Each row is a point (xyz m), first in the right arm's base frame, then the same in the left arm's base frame.
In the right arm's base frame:
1: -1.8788 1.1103 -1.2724
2: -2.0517 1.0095 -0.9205
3: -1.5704 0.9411 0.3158
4: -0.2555 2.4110 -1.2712
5: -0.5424 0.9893 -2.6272
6: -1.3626 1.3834 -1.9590
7: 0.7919 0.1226 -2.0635
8: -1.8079 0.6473 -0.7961
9: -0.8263 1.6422 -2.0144
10: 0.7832 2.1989 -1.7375
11: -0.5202 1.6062 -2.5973
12: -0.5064 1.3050 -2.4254
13: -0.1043 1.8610 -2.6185
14: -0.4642 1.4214 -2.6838
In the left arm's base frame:
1: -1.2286 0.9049 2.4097
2: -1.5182 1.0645 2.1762
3: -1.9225 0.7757 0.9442
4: -0.6793 -1.0821 2.1321
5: 0.5495 0.3314 2.7913
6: -0.5750 0.4297 2.8091
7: 1.4627 0.2589 1.3736
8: -1.2795 1.2179 1.8218
9: -0.2882 -0.0827 2.6956
10: 0.3929 -1.4656 1.9204
11: 0.2893 -0.1910 2.9947
12: 0.3188 0.0390 2.7365
13: 0.4758 -0.6342 2.9103
14: 0.4568 -0.0653 2.9650

